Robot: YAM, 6 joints.
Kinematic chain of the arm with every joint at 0, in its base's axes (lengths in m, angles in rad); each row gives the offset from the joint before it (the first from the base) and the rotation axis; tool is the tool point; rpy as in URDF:
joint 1: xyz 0 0 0.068 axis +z
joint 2: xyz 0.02 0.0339 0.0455 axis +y
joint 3: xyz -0.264 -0.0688 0 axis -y
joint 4: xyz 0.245 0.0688 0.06 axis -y
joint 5: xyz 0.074 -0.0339 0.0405 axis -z
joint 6: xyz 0.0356 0 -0.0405 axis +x
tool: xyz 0 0 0 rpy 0 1.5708 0
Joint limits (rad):
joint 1: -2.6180..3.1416
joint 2: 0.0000..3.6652
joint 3: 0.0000..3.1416
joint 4: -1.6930..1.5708
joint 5: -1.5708..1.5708
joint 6: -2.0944..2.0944
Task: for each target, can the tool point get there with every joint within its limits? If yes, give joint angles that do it. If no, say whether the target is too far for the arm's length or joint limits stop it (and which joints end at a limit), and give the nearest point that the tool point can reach.
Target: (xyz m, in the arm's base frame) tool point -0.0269 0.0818 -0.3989
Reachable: no: joint limits stop it (at a limit: joint 2) | nearest point -0.0333 0.1011 -0.3512 | short by 0.052 m
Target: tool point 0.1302 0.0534 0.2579
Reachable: yes | joints 0.5925 0.6087 0.5158 -0.3817 0.9245 1.2045
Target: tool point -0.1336 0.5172 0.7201
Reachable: no: too far | nearest point -0.1062 0.4112 0.5909 | short by 0.169 m
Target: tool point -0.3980 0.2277 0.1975
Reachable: yes | joints 2.5546 2.0884 1.3103 0.6007 -1.0506 -1.4383
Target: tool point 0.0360 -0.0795 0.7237
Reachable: yes | joints -1.4078 1.5455 2.6498 0.3243 -0.6894 0.0729
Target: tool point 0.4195 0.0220 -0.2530
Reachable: yes | joints -0.0159 3.3534 2.0804 -0.1742 -0.9372 -0.7811
